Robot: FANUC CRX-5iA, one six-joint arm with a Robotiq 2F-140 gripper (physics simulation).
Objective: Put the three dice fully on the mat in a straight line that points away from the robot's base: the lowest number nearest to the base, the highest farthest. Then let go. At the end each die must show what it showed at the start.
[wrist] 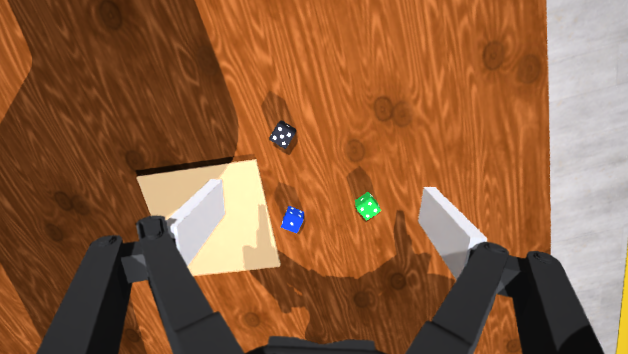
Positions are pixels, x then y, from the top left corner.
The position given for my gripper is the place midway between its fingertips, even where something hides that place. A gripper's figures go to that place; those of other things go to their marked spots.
My gripper [321, 200] is 20 cm from the lens. A square mat [244, 239]: 36 cm from the lens.
